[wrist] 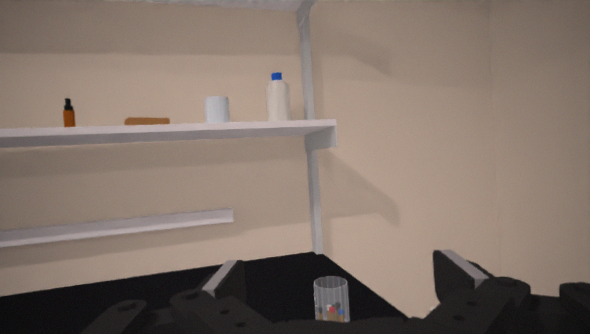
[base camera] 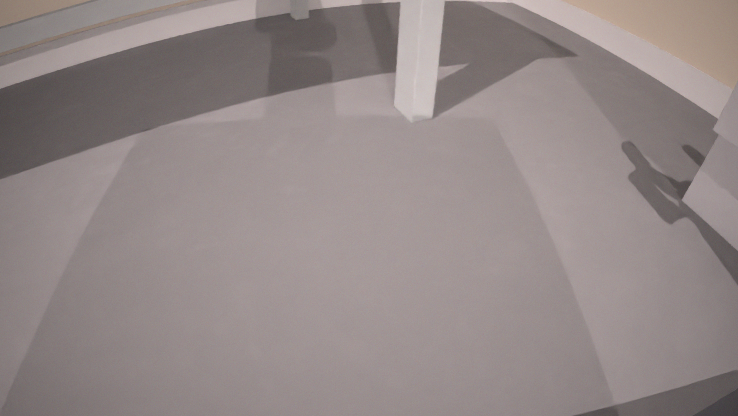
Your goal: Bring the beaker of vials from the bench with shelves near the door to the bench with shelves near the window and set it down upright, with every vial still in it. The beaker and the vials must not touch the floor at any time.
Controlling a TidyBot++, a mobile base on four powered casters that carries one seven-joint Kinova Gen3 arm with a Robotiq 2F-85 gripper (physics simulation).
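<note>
A clear beaker (wrist: 331, 297) with several small vials with coloured caps stands upright on the black bench top (wrist: 150, 290), near its right end. Its lower part is hidden behind my gripper's body. My gripper (wrist: 337, 276) is open, its two fingers wide apart at the bottom of the wrist view. The beaker shows between the fingers in the picture, beyond them, and they do not touch it. The gripper does not show in the base camera view.
A shelf (wrist: 175, 132) above the bench holds an orange bottle (wrist: 69, 117), a brown block (wrist: 147, 121), a pale cup (wrist: 217, 109) and a white bottle (wrist: 278, 101). A narrow ledge (wrist: 120, 227) runs below. A white bench leg (base camera: 416, 62) stands ahead; a white cabinet-like block (base camera: 718, 170) is at the right.
</note>
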